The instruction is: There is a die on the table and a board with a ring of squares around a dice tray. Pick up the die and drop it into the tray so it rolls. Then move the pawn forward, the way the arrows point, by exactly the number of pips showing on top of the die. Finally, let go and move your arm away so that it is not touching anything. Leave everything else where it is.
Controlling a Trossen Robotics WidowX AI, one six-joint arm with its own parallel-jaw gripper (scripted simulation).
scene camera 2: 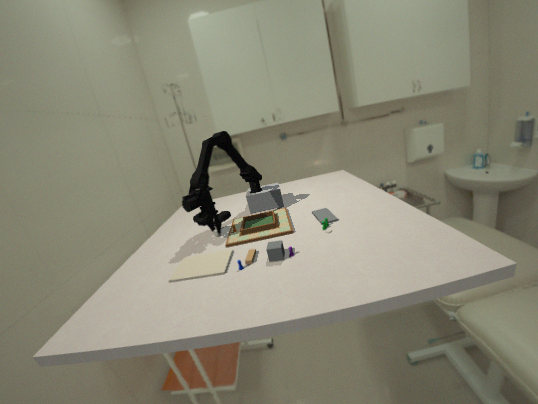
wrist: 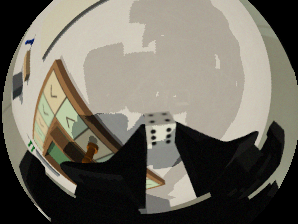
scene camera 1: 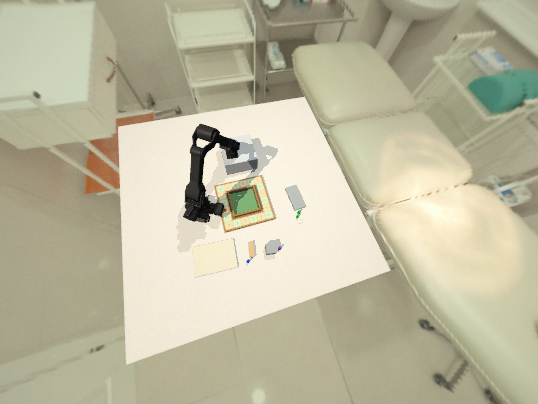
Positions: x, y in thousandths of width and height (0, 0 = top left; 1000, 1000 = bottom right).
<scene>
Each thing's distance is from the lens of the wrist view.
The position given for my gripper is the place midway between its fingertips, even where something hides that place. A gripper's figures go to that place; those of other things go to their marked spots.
my gripper (wrist: 532, 565): 10 cm
white die (wrist: 539, 565): 8 cm
</scene>
